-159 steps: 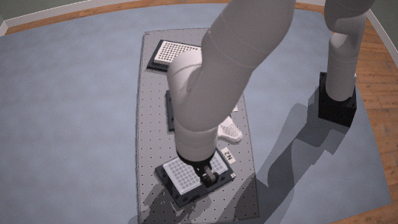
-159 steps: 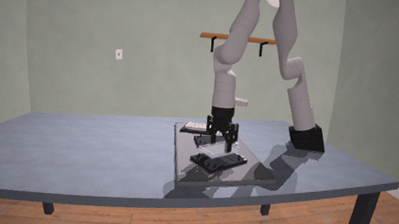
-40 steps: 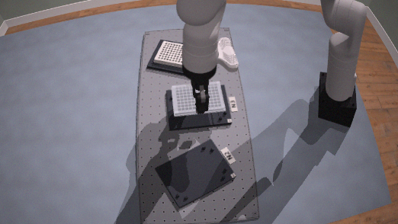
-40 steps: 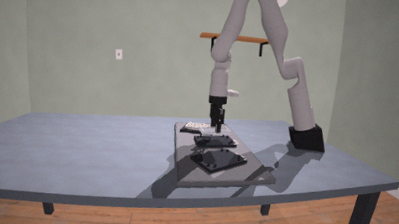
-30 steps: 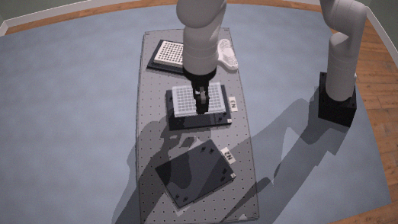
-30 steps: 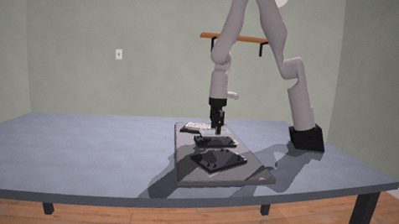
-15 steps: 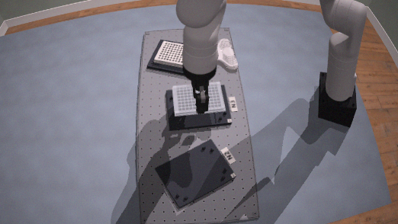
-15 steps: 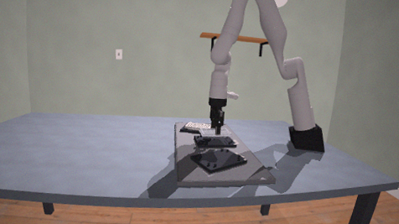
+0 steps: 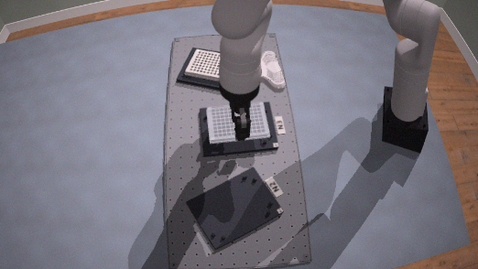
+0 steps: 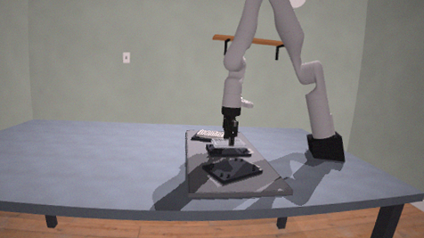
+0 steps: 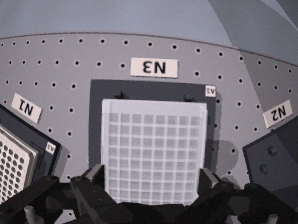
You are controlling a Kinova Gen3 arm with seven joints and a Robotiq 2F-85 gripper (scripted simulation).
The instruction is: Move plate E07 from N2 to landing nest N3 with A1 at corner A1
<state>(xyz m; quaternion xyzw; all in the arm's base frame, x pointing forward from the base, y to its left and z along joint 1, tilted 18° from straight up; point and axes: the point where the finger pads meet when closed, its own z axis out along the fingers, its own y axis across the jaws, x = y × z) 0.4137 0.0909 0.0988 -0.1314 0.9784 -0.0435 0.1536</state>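
The landing nest N3 lies 40 mm below my hand. Also, from my hand: A1 corner tag: 90 mm behind, 30 mm to the left, 30 mm below; plate: 10 mm below; N3 label: 90 mm behind, 50 mm below, 30 mm to the right.
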